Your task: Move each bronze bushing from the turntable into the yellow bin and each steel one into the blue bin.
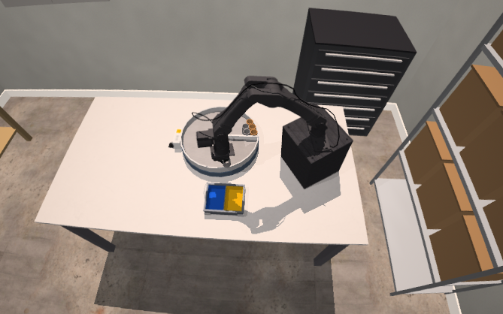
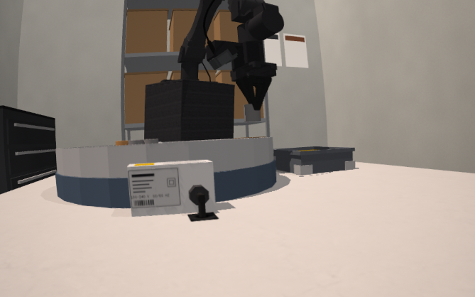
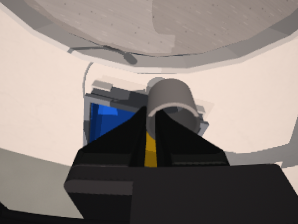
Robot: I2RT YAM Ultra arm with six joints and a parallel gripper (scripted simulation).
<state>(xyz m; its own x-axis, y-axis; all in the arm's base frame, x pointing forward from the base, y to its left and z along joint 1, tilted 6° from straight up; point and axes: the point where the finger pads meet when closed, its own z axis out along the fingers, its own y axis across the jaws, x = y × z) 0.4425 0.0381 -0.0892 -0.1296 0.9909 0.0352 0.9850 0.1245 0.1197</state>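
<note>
My hand is 14 cm above the blue bin, 13 cm to the right of it and 5 cm short of it. Round my hand: yellow bin: 14 cm to the left, 14 cm below, 4 cm behind; round grey turntable: 22 cm to the right, 10 cm below, 2 cm ahead.
</note>
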